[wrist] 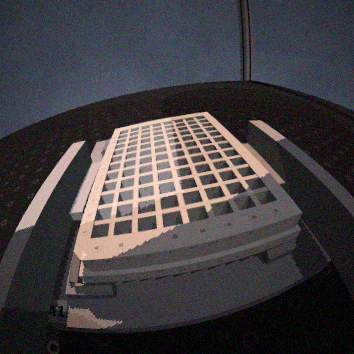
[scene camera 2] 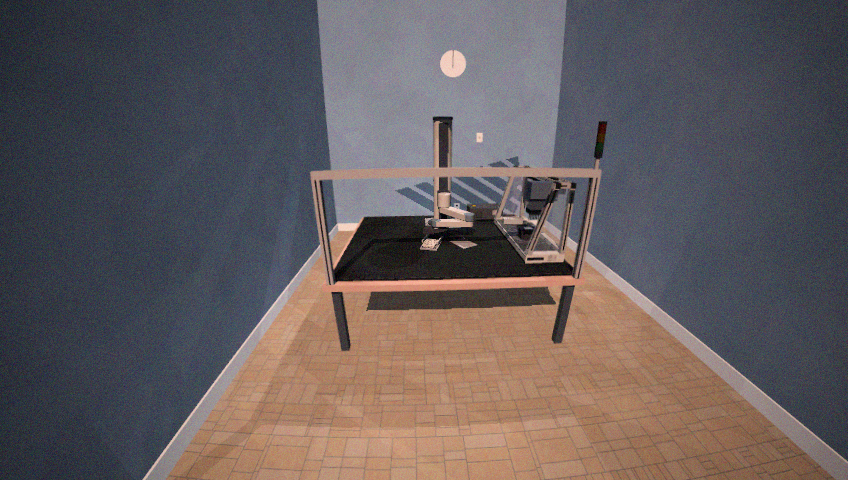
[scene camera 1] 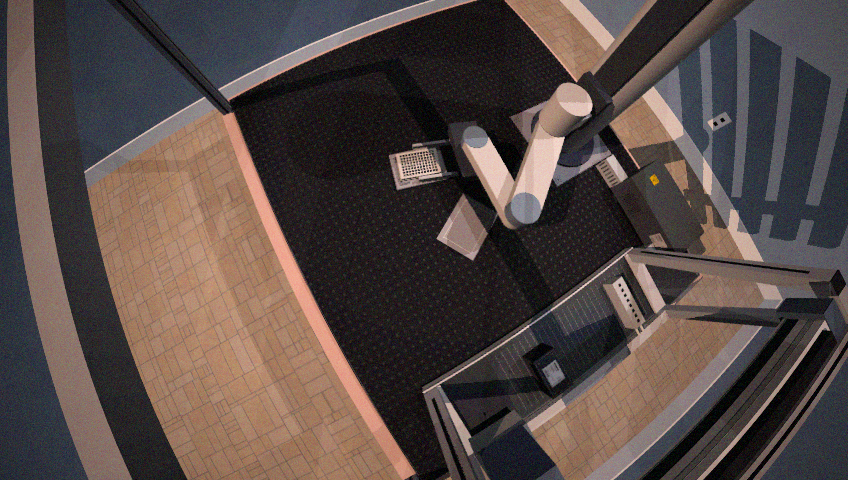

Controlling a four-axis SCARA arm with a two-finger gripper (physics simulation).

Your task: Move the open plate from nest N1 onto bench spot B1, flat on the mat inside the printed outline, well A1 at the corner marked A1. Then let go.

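Places are measured from the arm's base along level axes (x ahead, y left, z up), in millimetres.
Where they show: gripper, fingertip midpoint: (wrist: 169,142) (scene camera 2: 429,242) (scene camera 1: 415,162).
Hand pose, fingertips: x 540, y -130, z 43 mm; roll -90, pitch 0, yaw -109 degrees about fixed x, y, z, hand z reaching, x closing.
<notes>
Things, the pixels of their top centre, and the offset from my fingertips. "spot": a spot on its surface instead. Level surfaces: height alone.
- open plate, middle of its top: (wrist: 168,146) (scene camera 1: 418,162) (scene camera 2: 430,241) 4 mm left, 8 mm back, 2 mm up
- A1 label, surface spot: (wrist: 57,311) spot: 79 mm left, 65 mm back, 18 mm down
- pale mat, its level: 28 mm down
- small black device, surface spot: (scene camera 1: 547,369) spot: 684 mm left, 0 mm ahead, 90 mm up
- dark grey box, surface spot: (scene camera 1: 660,205) spot: 510 mm left, 621 mm back, 85 mm up
- bench-edge post, surface spot: (scene camera 1: 178,59) spot: 554 mm right, 479 mm ahead, 218 mm up
The open plate (scene camera 1: 420,164) (scene camera 2: 430,242) (wrist: 172,185), pale with a grid of square wells, sits level in nest N1, whose grey base (scene camera 1: 407,185) (wrist: 200,295) shows below it. An A1 label (wrist: 57,311) is at the base's near left corner in the wrist view, partly shaded. My gripper (scene camera 1: 423,163) (wrist: 169,142) is shut on the plate, with one finger pad against each long side. Bench spot B1 is a pale mat (scene camera 1: 467,228) (scene camera 2: 464,243) with a thin printed outline, turned at an angle beside the nest. Its A1 mark cannot be made out.
A framed enclosure (scene camera 1: 737,264) (scene camera 2: 544,256) with a small black device (scene camera 1: 547,369) stands on the right side of the bench in scene camera 2. A dark grey box (scene camera 1: 660,205) is near the arm's base. A bench-edge post (scene camera 1: 178,59) rises at one corner.
</notes>
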